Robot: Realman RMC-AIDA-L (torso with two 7-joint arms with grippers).
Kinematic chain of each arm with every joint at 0, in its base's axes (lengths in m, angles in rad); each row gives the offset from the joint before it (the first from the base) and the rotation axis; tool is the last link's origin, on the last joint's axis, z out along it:
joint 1: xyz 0 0 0.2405 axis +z
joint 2: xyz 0 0 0 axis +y
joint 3: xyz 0 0 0.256 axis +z
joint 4: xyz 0 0 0 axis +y
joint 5: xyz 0 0 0.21 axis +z
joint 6: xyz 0 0 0 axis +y
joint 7: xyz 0 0 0.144 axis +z
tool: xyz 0 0 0
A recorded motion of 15 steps. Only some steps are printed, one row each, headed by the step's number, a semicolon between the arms.
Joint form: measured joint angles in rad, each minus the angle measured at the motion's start. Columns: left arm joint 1, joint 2, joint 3, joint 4, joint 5, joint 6, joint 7; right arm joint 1, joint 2, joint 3, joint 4, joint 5, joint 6, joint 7.
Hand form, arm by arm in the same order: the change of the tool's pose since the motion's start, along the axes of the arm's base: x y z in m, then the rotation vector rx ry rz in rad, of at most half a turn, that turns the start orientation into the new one. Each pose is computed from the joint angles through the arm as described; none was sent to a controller.
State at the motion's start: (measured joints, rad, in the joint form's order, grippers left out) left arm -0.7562 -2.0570 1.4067 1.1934 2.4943 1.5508 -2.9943; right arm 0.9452 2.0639 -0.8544 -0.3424 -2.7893 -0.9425 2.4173
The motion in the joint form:
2: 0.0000 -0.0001 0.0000 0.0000 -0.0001 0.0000 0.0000; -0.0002 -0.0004 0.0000 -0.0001 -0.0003 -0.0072 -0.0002
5: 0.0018 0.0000 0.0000 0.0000 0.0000 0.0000 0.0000; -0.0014 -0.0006 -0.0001 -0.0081 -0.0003 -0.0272 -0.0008
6: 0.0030 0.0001 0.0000 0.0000 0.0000 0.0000 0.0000; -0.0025 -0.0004 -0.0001 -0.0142 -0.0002 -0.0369 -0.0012
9: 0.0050 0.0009 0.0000 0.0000 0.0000 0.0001 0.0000; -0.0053 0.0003 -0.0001 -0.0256 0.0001 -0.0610 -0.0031
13: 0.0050 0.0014 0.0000 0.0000 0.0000 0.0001 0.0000; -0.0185 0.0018 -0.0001 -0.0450 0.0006 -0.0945 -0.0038
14: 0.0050 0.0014 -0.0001 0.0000 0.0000 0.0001 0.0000; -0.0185 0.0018 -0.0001 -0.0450 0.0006 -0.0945 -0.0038
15: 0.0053 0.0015 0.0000 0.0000 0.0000 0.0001 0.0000; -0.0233 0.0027 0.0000 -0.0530 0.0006 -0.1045 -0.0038
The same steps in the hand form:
2: 0.0000 0.0000 0.0000 -0.0001 -0.0002 0.0000; 0.0001 -0.0009 -0.0001 -0.0062 0.0011 -0.0026
5: -0.0007 -0.0003 0.0000 0.0000 0.0000 0.0018; -0.0008 -0.0022 0.0005 -0.0184 0.0046 -0.0056
6: -0.0011 -0.0004 0.0000 0.0001 0.0001 0.0030; -0.0014 -0.0025 0.0011 -0.0228 0.0064 -0.0060
9: -0.0020 -0.0006 0.0003 0.0005 0.0007 0.0050; -0.0023 -0.0042 0.0018 -0.0373 0.0111 -0.0087
13: -0.0021 -0.0005 0.0005 0.0009 0.0011 0.0050; -0.0004 -0.0084 0.0031 -0.0542 0.0182 -0.0211
14: -0.0021 -0.0005 0.0005 0.0009 0.0010 0.0051; -0.0004 -0.0084 0.0031 -0.0542 0.0182 -0.0211
15: -0.0022 -0.0005 0.0005 0.0009 0.0011 0.0053; 0.0001 -0.0096 0.0037 -0.0580 0.0203 -0.0244

